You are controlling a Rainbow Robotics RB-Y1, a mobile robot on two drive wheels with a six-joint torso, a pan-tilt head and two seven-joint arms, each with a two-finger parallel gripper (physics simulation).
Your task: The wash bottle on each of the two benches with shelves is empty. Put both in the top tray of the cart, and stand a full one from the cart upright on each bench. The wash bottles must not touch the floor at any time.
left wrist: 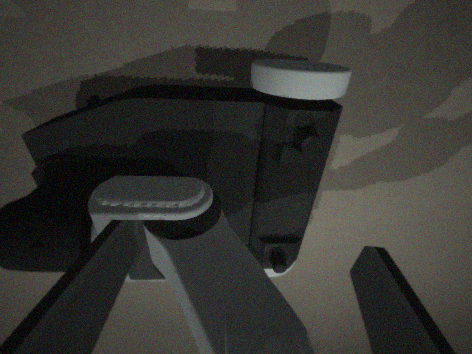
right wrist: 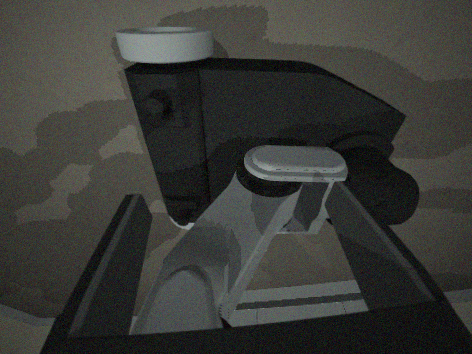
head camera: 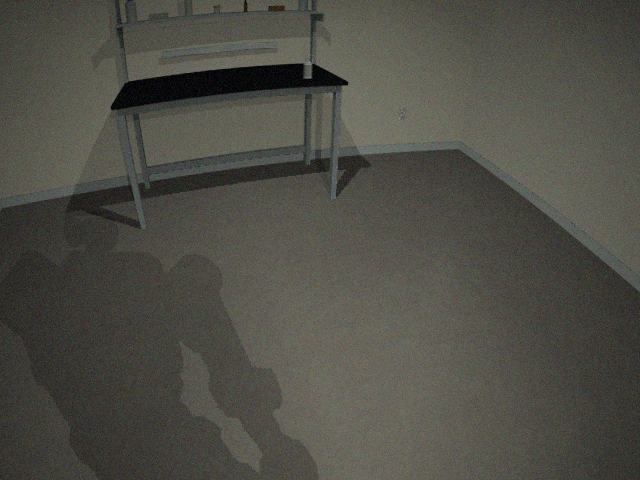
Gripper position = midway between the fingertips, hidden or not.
My left gripper shows in the left wrist view [243, 246]; in the right wrist view it is out of frame, in the head camera view it is out of frame. My right gripper shows in the right wrist view [240, 199]; in the left wrist view it is out of frame, in the head camera view it is out of frame.
